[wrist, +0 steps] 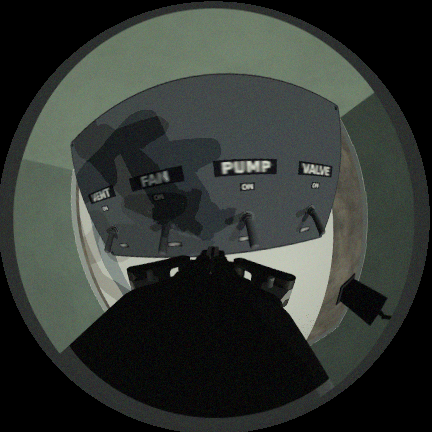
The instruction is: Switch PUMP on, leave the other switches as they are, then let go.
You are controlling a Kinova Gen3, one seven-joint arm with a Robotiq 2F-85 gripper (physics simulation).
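Frame: origin at the arm's base, x back, y right, z up, level; metres.
Seen in the pictures: gripper, fingertip midpoint: [212, 253].
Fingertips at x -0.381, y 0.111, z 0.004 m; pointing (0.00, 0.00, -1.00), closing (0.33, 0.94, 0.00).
Note:
Offsets run from my fingertips to a thing's top centre. "spot": to the spot under its first point. Level surfaces: height alone.
The PUMP switch {spot: dz +0.004, dx -0.013, dy +0.056 m} [251, 231] is a dark lever right of the view's centre, under the PUMP label {dz +0.017, dx -0.092, dy +0.073 m} [245, 167] and its ON tag {spot: dz +0.000, dx -0.069, dy +0.069 m} [247, 186]. The lever slants down in view, beside its lower, partly covered tag {spot: dz -0.041, dx +0.006, dy +0.049 m} [243, 239]. The FAN switch {spot: dz +0.003, dx -0.036, dy -0.057 m} [164, 239], VENT switch {spot: dz +0.000, dx -0.058, dy -0.173 m} [110, 241] and VALVE switch {spot: dz +0.001, dx +0.011, dy +0.169 m} [316, 221] also point down in view. My gripper [212, 253] is shut and empty. Its tips show between the FAN and PUMP levers, nearer the PUMP lever, with a visible gap to it. Their depth from the panel is hard to tell.
The grey panel [270, 120] carries all the switches, with the arm's shadow across its left and middle. A pale surface {dz -0.116 m} [315, 265] shows below it, with a brown surface [350, 215] at the right. A black box-like object [363, 301] is at the lower right.

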